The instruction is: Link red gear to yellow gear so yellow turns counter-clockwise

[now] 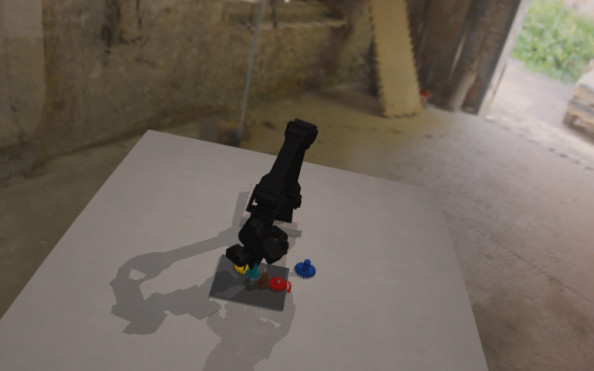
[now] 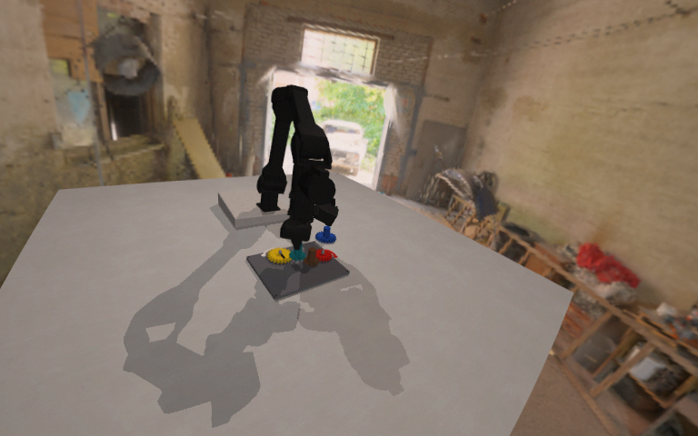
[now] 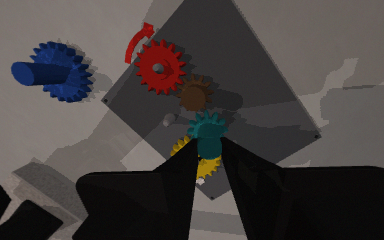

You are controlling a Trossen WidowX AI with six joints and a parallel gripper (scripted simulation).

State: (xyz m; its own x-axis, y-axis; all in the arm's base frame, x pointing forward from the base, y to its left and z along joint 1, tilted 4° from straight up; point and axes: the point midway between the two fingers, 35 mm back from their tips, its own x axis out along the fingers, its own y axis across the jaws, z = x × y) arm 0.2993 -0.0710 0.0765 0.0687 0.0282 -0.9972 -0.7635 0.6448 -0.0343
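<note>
Now: the brown gear 2 cm ahead of my gripper tip, 4 cm to the left of it and 3 cm below it. From my gripper tip the other things lie so: red gear (1 cm ahead, 8 cm to the left, 4 cm below); then teal gear (1 cm below); then red arrow (1 cm ahead, 11 cm to the left, 5 cm below).
</note>
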